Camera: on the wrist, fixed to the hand. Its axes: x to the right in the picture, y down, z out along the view.
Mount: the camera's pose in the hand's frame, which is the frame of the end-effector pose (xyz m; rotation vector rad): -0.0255 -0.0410 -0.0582 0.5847 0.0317 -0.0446
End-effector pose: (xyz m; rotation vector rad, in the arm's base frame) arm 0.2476 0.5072 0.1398 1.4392 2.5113 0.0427
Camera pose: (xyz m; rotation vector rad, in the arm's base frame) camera 0.2121 0.4700 0.1952 -1.4994 -2.5810 0.7030
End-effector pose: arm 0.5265 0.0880 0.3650 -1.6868 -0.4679 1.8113
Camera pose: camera 0.5915 0.0937 0.4032 -1.2816 0.0455 1.6713
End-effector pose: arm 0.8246 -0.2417 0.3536 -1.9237 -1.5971 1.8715
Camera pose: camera 0.8489 -0.2035 0.4142 -1.6288 -0.9193 1.9798
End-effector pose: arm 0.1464 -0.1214 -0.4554 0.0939 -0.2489 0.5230
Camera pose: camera 0.1580 -0.1602 -0.5192 0.6574 -0.0560 0.5397
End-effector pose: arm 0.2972 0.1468 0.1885 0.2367 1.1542 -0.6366
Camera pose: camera 0.2219 0.1511 0.1939 0.7202 0.9823 -1.0055
